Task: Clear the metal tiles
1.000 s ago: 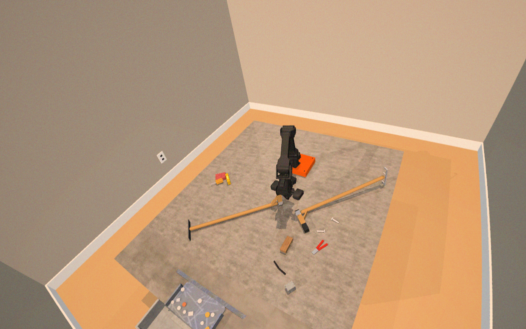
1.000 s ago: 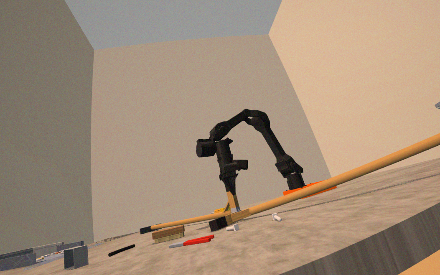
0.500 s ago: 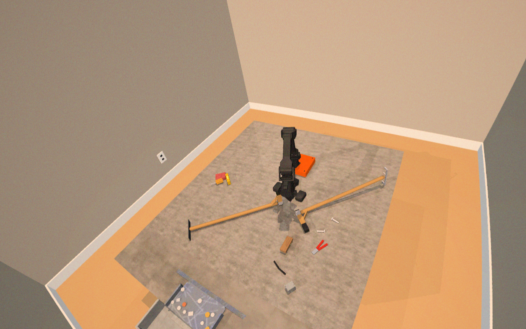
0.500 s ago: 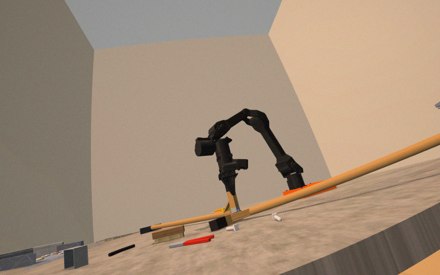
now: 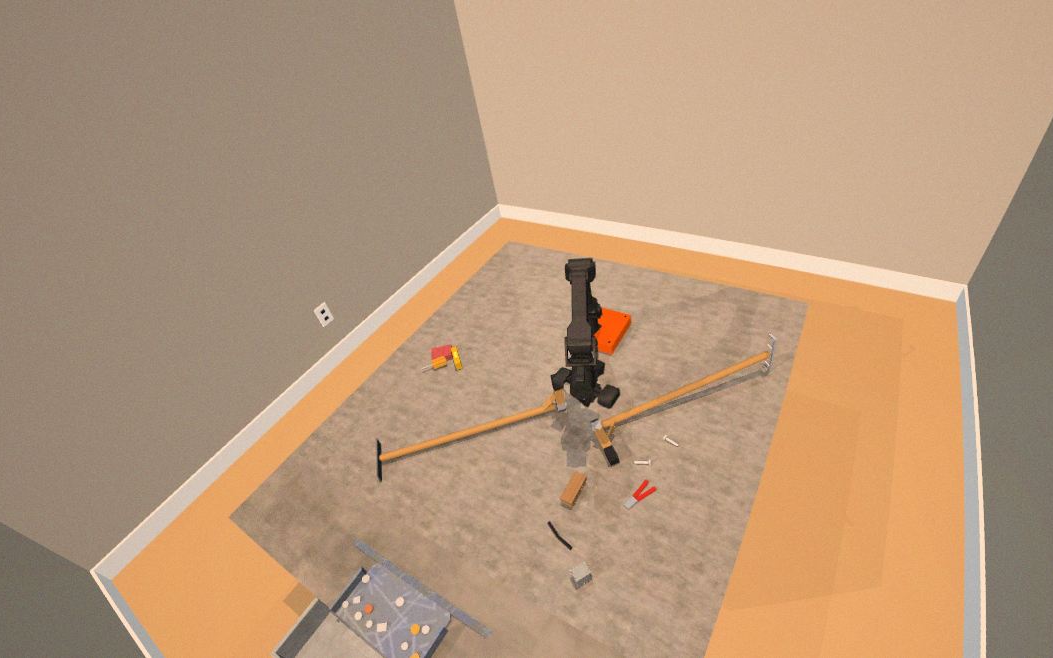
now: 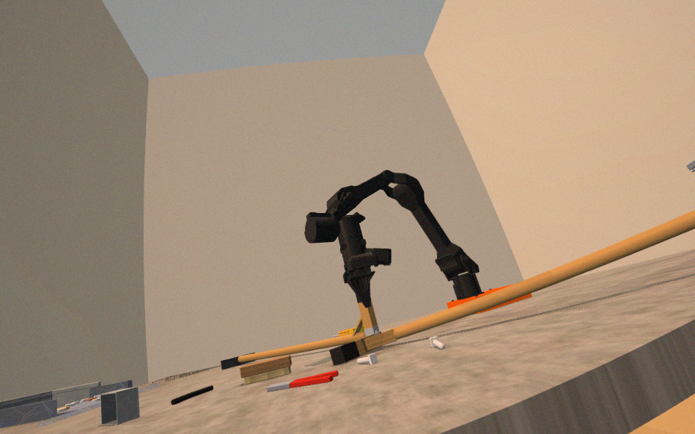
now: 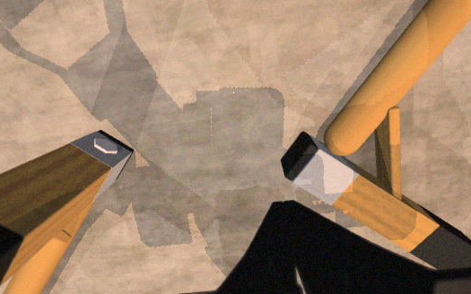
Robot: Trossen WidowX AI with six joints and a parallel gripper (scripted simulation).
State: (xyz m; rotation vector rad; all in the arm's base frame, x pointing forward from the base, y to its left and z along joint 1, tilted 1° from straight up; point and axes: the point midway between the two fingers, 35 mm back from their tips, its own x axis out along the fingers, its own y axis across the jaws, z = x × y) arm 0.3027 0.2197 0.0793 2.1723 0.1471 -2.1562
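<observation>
Right now the long scraper is 260 mm to the right of my gripper tip, 240 mm ahead of it and 20 mm below it. From my gripper tip the other things lie so: wooden block (210 mm ahead, 100 mm to the left, 70 mm below); grey cube (370 mm ahead, 250 mm to the left, 60 mm below); black strip (320 mm ahead, 150 mm to the left, 80 mm below).
</observation>
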